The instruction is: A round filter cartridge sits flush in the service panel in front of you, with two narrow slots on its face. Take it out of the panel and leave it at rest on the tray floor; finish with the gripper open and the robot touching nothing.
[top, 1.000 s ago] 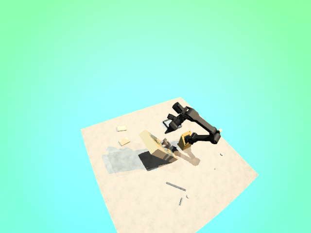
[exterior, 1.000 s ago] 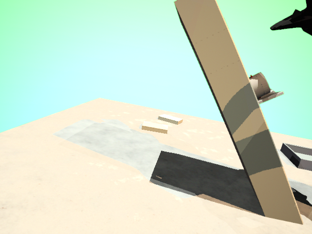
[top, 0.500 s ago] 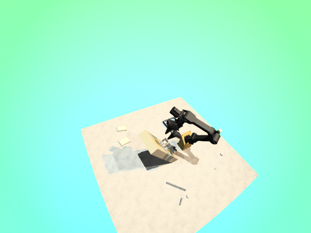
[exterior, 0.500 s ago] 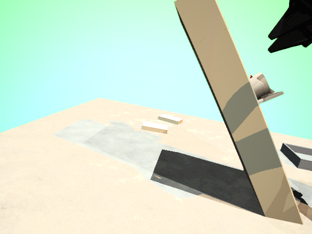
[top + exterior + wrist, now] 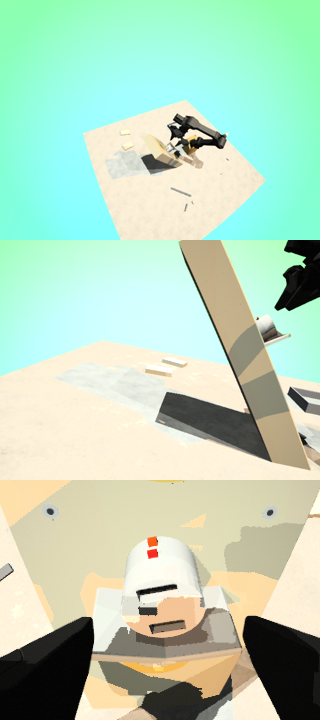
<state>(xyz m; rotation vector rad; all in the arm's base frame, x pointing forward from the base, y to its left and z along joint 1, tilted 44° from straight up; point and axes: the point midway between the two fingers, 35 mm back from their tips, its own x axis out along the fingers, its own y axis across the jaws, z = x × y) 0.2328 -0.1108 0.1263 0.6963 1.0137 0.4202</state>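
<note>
My gripper tip is 2 cm short of the round filter cartridge and 4 cm above it. Round my gripper tip: grey tray (29 cm behind, 29 cm to the right, 26 cm below).
</note>
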